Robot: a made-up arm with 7 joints. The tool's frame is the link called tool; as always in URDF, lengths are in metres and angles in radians. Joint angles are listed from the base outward.
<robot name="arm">
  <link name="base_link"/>
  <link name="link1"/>
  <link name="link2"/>
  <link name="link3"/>
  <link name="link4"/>
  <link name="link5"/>
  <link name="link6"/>
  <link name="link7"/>
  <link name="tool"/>
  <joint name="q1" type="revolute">
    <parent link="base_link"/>
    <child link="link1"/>
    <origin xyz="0 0 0"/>
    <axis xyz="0 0.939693 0.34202"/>
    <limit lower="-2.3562" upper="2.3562"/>
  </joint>
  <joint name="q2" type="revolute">
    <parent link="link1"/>
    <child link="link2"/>
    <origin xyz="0 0 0"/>
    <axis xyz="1 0 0"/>
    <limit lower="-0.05" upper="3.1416"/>
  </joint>
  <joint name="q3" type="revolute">
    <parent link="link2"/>
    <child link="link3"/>
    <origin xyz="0 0 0"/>
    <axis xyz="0 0 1"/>
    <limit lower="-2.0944" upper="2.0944"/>
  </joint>
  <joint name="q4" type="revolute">
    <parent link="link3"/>
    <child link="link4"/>
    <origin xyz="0.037 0 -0.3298"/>
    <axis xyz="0 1 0"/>
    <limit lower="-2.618" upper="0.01"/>
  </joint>
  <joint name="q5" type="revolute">
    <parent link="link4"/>
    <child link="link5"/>
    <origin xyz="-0.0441 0 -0.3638"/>
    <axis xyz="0 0 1"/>
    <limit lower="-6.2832" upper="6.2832"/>
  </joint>
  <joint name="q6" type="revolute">
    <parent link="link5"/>
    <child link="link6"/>
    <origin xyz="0 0 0"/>
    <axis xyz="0 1 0"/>
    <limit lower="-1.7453" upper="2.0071"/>
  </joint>
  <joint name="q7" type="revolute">
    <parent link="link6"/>
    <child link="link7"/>
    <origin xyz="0 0 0"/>
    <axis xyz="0 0 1"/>
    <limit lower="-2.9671" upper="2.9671"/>
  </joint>
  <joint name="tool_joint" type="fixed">
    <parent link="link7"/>
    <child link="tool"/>
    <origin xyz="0 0 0"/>
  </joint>
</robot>
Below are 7 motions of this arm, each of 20 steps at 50 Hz.
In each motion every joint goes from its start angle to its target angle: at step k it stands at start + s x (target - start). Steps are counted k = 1, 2, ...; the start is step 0. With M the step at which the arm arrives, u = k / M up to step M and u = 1 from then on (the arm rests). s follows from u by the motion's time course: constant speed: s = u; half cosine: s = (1 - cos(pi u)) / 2; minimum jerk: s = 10 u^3 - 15 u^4 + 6 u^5.
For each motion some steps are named. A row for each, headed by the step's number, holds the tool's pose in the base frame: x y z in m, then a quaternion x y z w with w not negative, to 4 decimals.
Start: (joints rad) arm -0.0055 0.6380 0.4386 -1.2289 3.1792 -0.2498 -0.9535
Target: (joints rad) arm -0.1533 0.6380 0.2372 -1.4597 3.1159 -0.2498 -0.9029
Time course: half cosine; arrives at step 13
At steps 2, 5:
2: 0.3400 0.4118 -0.2978 -0.2943 -0.5476 0.7148 0.3203
5: 0.3716 0.3827 -0.2765 -0.3307 -0.5531 0.6843 0.3413

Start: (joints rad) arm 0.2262 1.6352 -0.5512 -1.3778 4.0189 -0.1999 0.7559
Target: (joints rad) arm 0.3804 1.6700 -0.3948 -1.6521 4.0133 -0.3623 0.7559
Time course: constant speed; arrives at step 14
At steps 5, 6, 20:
5: 0.2532 0.4505 -0.2358 0.2993 0.1602 -0.9346 0.1058
6: 0.2539 0.4450 -0.2358 0.2955 0.1569 -0.9367 0.1034
20: 0.2582 0.3994 -0.2343 0.2646 0.1321 -0.9519 0.0808

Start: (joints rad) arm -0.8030 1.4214 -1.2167 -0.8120 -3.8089 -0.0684 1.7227
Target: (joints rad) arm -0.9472 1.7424 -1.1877 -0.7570 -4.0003 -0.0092 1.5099
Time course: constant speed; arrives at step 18
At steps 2, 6, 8, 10, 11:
2: 0.4290 0.5033 -0.1066 -0.4602 -0.4018 0.7769 0.1525
6: 0.4115 0.5269 -0.0585 -0.4473 -0.4522 0.7526 0.1706
8: 0.4012 0.5376 -0.0346 -0.4391 -0.4768 0.7403 0.1783
10: 0.3898 0.5476 -0.0109 -0.4299 -0.5011 0.7279 0.1852
11: 0.3837 0.5523 0.0008 -0.4249 -0.5131 0.7216 0.1883

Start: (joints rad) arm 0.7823 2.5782 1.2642 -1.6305 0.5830 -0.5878 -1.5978
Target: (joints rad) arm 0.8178 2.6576 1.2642 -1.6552 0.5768 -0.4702 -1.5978
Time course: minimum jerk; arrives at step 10
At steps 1, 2, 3, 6, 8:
1: 0.4523 -0.0560 0.2801 -0.5822 0.3737 0.5161 0.5050
2: 0.4527 -0.0580 0.2785 -0.5814 0.3728 0.5180 0.5046
3: 0.4536 -0.0621 0.2750 -0.5798 0.3709 0.5221 0.5037
6: 0.4574 -0.0824 0.2572 -0.5713 0.3609 0.5419 0.4997
8: 0.4589 -0.0923 0.2481 -0.5670 0.3557 0.5515 0.4978

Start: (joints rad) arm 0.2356 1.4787 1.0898 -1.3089 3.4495 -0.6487 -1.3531
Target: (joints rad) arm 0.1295 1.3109 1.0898 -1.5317 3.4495 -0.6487 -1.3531
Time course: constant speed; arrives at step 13
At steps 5, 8, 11, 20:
5: 0.1931 0.4977 0.2369 -0.0854 -0.8066 0.5295 0.2487
8: 0.1926 0.4893 0.2300 -0.1053 -0.8091 0.5229 0.2466
11: 0.1921 0.4805 0.2233 -0.1252 -0.8116 0.5159 0.2439
20: 0.1917 0.4743 0.2190 -0.1384 -0.8132 0.5109 0.2419

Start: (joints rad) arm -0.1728 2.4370 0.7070 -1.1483 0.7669 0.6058 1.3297
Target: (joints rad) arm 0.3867 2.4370 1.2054 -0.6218 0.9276 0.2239 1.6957
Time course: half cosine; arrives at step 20
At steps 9, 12, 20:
9: 0.2142 0.2001 0.5878 -0.0632 -0.9224 0.2012 0.3237
12: 0.2317 0.2344 0.5835 -0.1441 -0.9155 0.2258 0.3002
20: 0.2572 0.2925 0.5637 -0.2557 -0.8945 0.2658 0.2527

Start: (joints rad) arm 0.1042 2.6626 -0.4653 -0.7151 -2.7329 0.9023 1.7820
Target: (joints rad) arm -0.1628 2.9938 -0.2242 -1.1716 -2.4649 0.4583 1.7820
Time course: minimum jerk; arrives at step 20
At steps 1, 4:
1: 0.2516 0.3965 0.4892 -0.5940 -0.2520 0.7431 0.1775
4: 0.2557 0.3837 0.4942 -0.6063 -0.2490 0.7331 0.1815

